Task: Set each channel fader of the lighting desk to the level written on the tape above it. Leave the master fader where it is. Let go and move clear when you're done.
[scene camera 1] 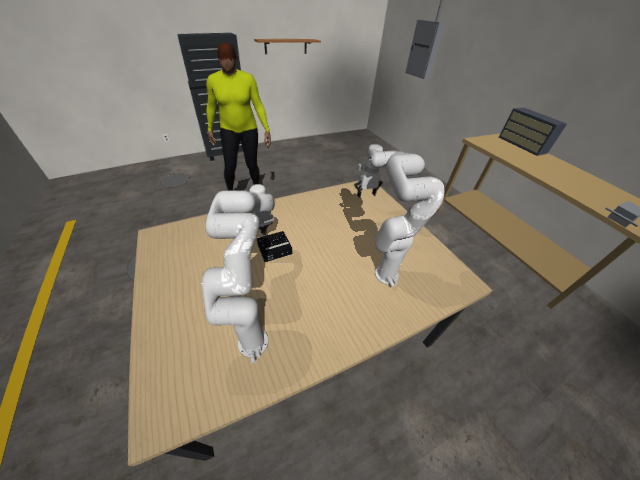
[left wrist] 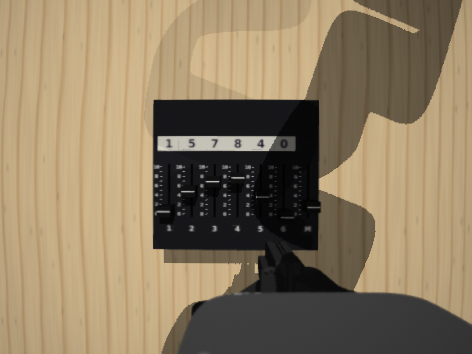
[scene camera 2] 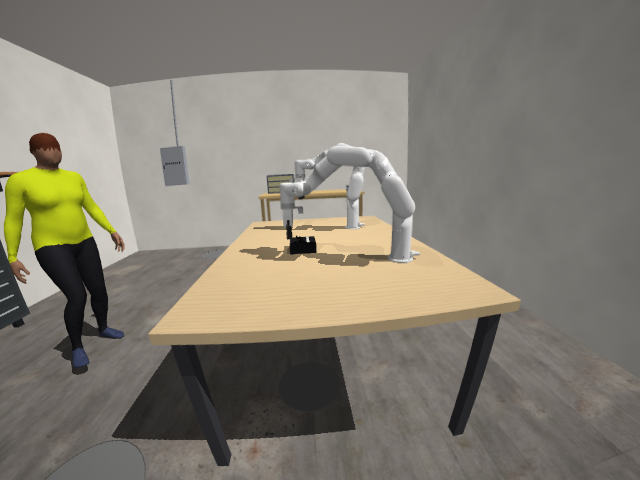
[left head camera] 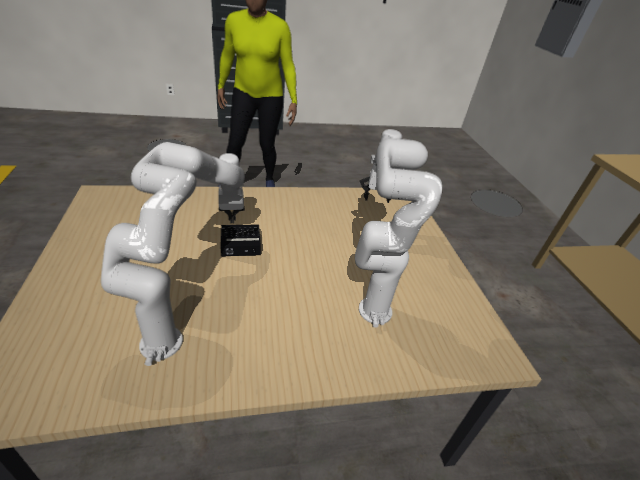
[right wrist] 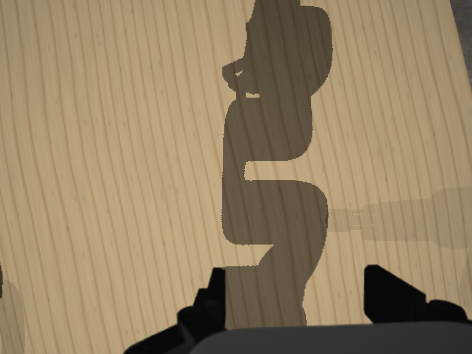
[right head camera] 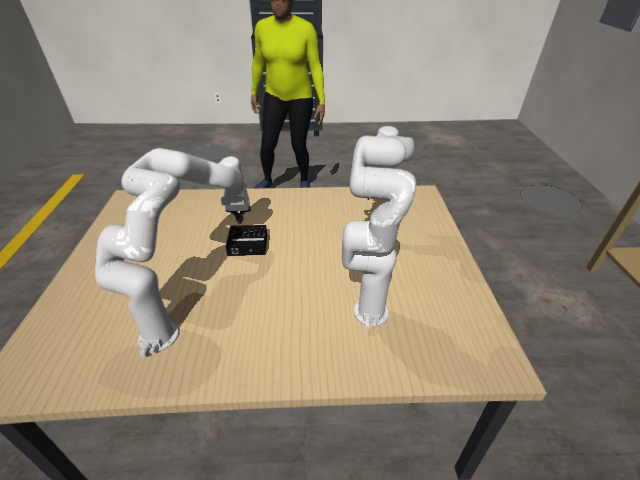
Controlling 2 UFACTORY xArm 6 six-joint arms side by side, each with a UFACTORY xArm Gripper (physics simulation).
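Where they show: left gripper, fingertip midpoint: (scene camera 1: 264, 233) (left wrist: 274, 258) (scene camera 2: 289, 239) (left head camera: 232, 221) (right head camera: 240, 222); right gripper, fingertip midpoint: (scene camera 1: 366, 195) (scene camera 2: 301, 198) (left head camera: 376, 200) (right wrist: 294, 290) (right head camera: 379, 199); left arm's base, link origin: (scene camera 1: 253, 342) (scene camera 2: 400, 258) (left head camera: 161, 343) (right head camera: 159, 336); right arm's base, link origin: (scene camera 1: 386, 274) (scene camera 2: 352, 227) (left head camera: 375, 311) (right head camera: 371, 312).
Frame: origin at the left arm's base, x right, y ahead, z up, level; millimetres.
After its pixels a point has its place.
The black lighting desk (left head camera: 241, 249) @[x 218, y 426, z 38 mm] (right head camera: 247, 248) @[x 224, y 427, z 41 mm] (scene camera 1: 276, 252) @[x 205, y 426, z 51 mm] (scene camera 2: 302, 247) @[x 128, y 494, z 37 mm] (left wrist: 235, 117) @[x 214, y 443, z 55 mm] lies on the table. Its tape (left wrist: 226, 144) @[x 220, y 470, z 55 mm] reads 1, 5, 7, 8, 4, 0. In the left wrist view, fader 1 (left wrist: 163, 212) @[x 270, y 537, z 68 mm] is near the bottom, fader 2 (left wrist: 188, 192) @[x 249, y 517, z 68 mm] about mid-scale, fader 3 (left wrist: 212, 182) @[x 228, y 506, z 68 mm] higher, fader 4 (left wrist: 237, 178) @[x 207, y 501, z 68 mm] highest, fader 5 (left wrist: 262, 197) @[x 183, y 515, z 68 mm] below the middle, fader 6 (left wrist: 287, 217) @[x 160, y 531, z 68 mm] at the bottom. The master fader (left wrist: 313, 207) @[x 137, y 520, z 68 mm] sits low. My left gripper (left head camera: 231, 219) @[x 169, y 565, z 75 mm] (right head camera: 239, 219) @[x 169, y 565, z 75 mm] (left wrist: 274, 258) @[x 169, y 565, z 75 mm] is shut and empty above the desk's numbered edge. My right gripper (left head camera: 377, 198) @[x 769, y 533, z 237 mm] (right wrist: 294, 290) @[x 769, y 533, z 237 mm] is open, far from the desk.
The wooden table (left head camera: 289, 361) @[x 405, y -75, z 0 mm] (right head camera: 289, 361) @[x 453, y -79, z 0 mm] (scene camera 1: 180, 372) @[x -293, y -35, z 0 mm] (scene camera 2: 330, 304) @[x -398, y 368, z 0 mm] carries both arms. A person in a yellow top (left head camera: 256, 51) (right head camera: 286, 56) (scene camera 1: 232, 100) (scene camera 2: 51, 206) stands beyond its far edge. A side bench (scene camera 1: 584, 180) is at the right in scene camera 1.
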